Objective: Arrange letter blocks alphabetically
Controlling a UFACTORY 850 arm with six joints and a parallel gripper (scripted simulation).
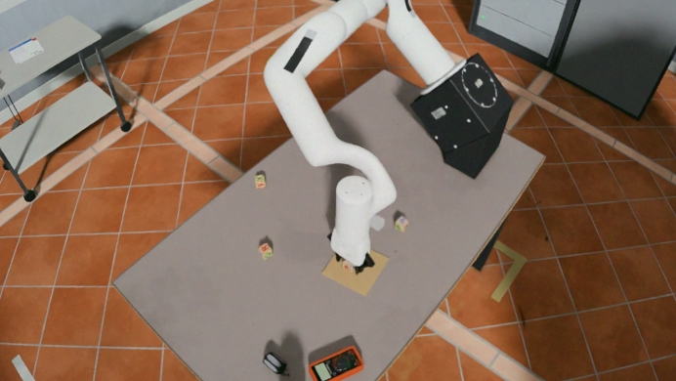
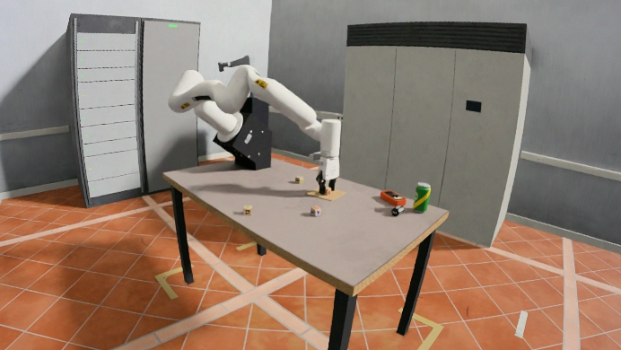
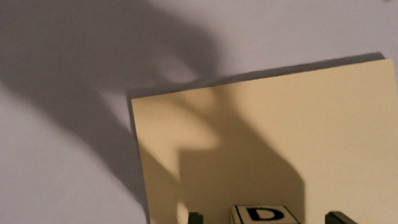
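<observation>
Now: the tan mat 10 mm behind my hand, 10 mm to the left of it and 30 mm below it. The rest, counted from my hand: green can: 410 mm ahead, 140 mm to the left, 30 mm above; then orange multimeter: 270 mm ahead, 160 mm to the left, 10 mm below; then small black device: 350 mm ahead, 40 mm to the left, 10 mm below.
</observation>
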